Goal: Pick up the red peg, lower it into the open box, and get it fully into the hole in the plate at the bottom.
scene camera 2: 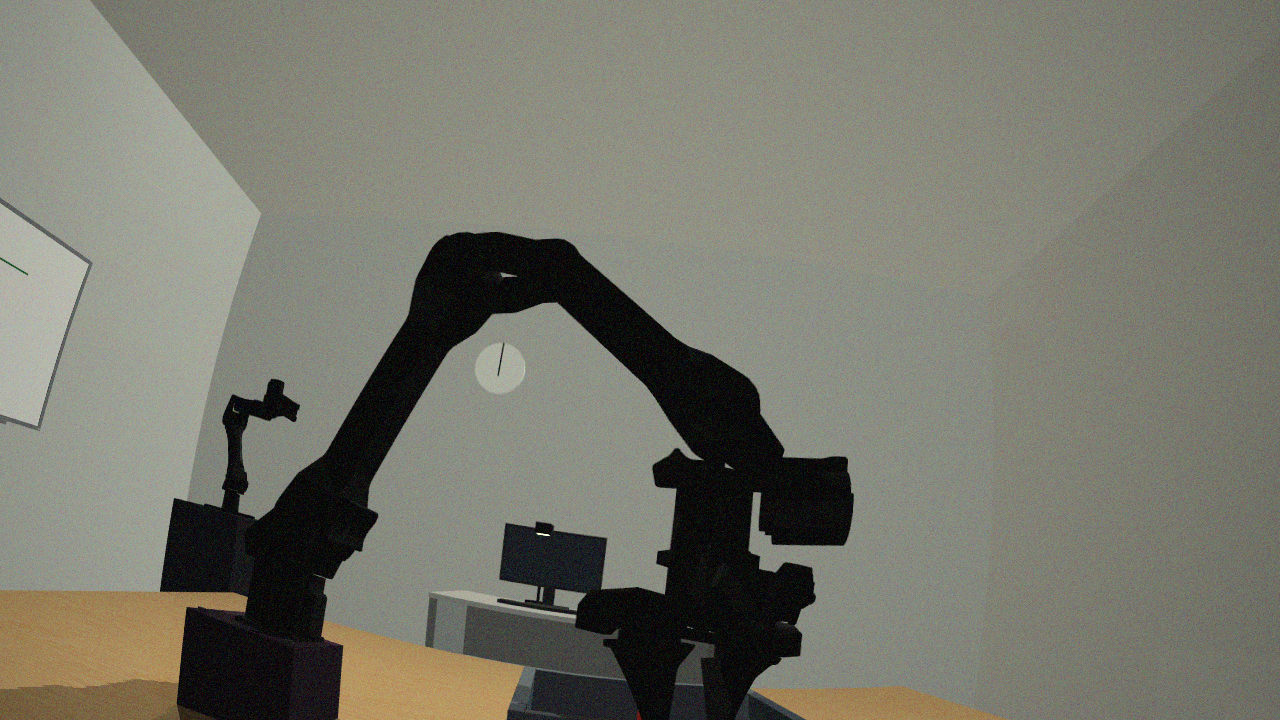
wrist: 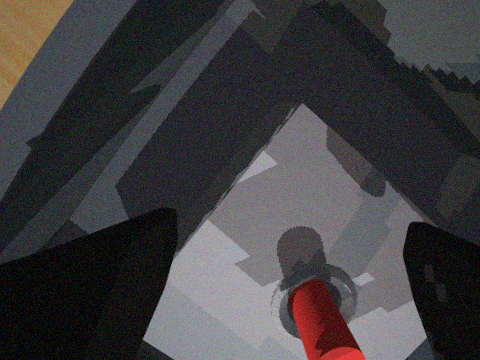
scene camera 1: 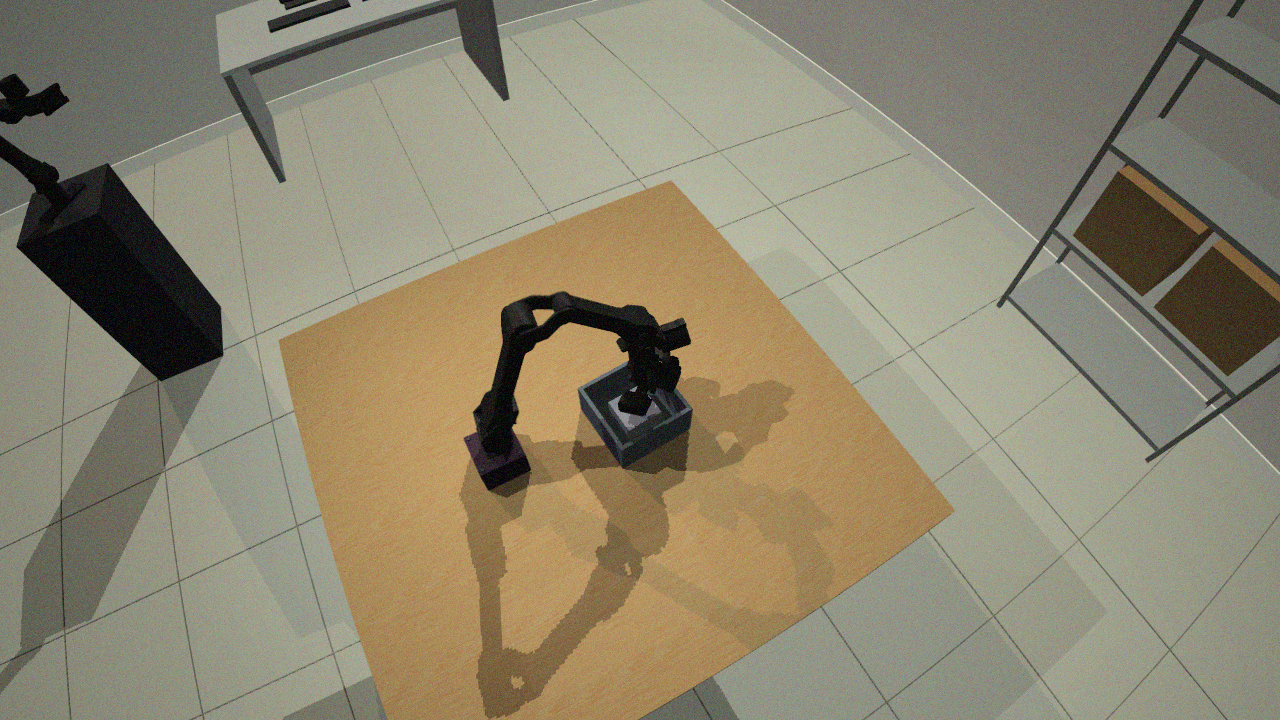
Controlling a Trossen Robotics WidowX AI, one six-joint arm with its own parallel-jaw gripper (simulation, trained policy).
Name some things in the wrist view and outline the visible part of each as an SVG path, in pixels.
My gripper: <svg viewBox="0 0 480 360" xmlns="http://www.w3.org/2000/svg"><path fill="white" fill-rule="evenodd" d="M412 221L405 236L404 264L411 283L409 288L412 291L412 299L415 301L424 331L427 332L425 336L431 344L429 348L435 356L433 359L480 360L480 245L469 243L468 240L445 232L435 225ZM175 209L156 208L123 223L99 229L80 239L73 239L71 243L68 241L59 247L45 249L43 252L20 257L8 263L0 263L0 360L135 360L136 353L139 352L137 349L144 340L144 333L147 332L167 285L169 268L175 256L179 239Z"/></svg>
A dark box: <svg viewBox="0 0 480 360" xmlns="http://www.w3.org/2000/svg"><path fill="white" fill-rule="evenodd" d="M135 360L173 360L145 340L141 341ZM428 337L405 360L435 360L432 349L429 348L431 344L428 343ZM0 111L1 264L43 252L45 249L59 247L68 241L71 243L73 239L80 239L89 233L123 223L160 207L175 209L179 225L191 212L189 209L207 191L212 181L223 171L225 165L235 156L275 104L303 103L328 127L339 133L364 159L376 167L381 175L387 177L389 183L400 189L413 205L420 208L437 228L451 232L452 235L468 240L469 243L480 245L480 0L73 0L52 32L49 32L47 40L17 81L16 87Z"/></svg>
A pale plate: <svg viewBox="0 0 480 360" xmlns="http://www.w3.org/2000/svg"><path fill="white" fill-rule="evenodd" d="M437 225L432 223L420 208L413 205L400 189L389 183L387 177L381 175L359 151L328 127L315 113L309 111L303 103L275 104L235 156L225 165L223 171L212 181L207 191L189 209L191 212L177 225L179 239L169 268L167 285L147 332L144 333L144 340L173 360L308 360L288 299L301 284L323 280L329 295L339 308L340 315L344 317L345 324L352 332L353 339L356 339L357 345L363 351L361 353L365 360L405 360L424 339L427 339L427 332L421 324L409 288L411 283L408 280L403 255L405 236L412 221L432 224L435 227Z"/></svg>
